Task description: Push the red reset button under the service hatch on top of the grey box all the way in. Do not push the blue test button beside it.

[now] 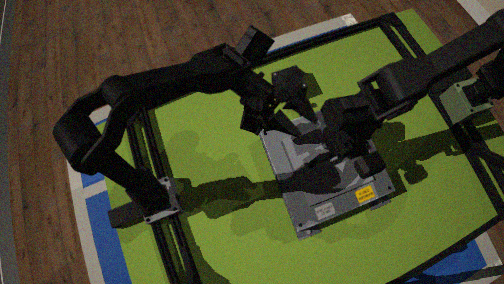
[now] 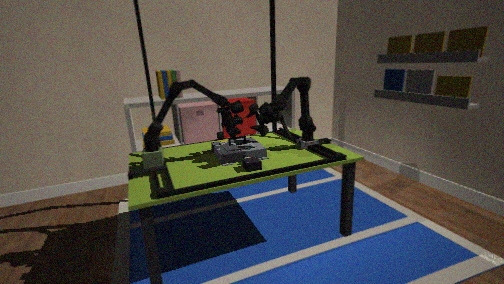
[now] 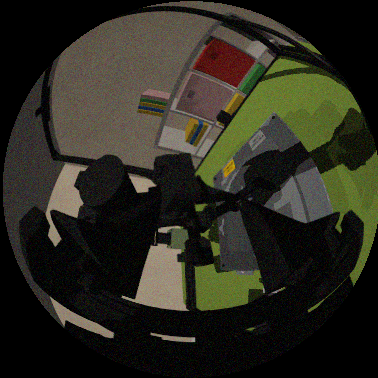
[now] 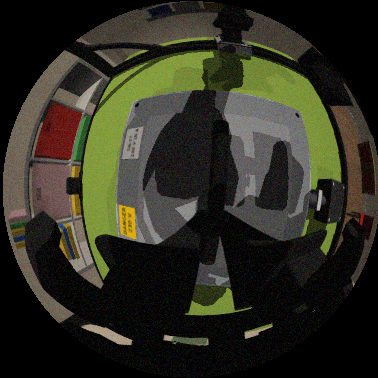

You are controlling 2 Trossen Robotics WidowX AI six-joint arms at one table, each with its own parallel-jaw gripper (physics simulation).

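Observation:
The grey box lies flat on the green table. The hatch's dark bar handle runs across its top. My right gripper is shut on this handle from above. My left gripper is open and empty, and it hangs over the box's edge beside the right gripper. Arms and shadows cover much of the top. I cannot tell if the hatch is raised.
A small black block stands on the table close beside the box. Black frame rails run along the table's edges. The box carries a yellow danger label. A shelf unit with boxes stands behind the table.

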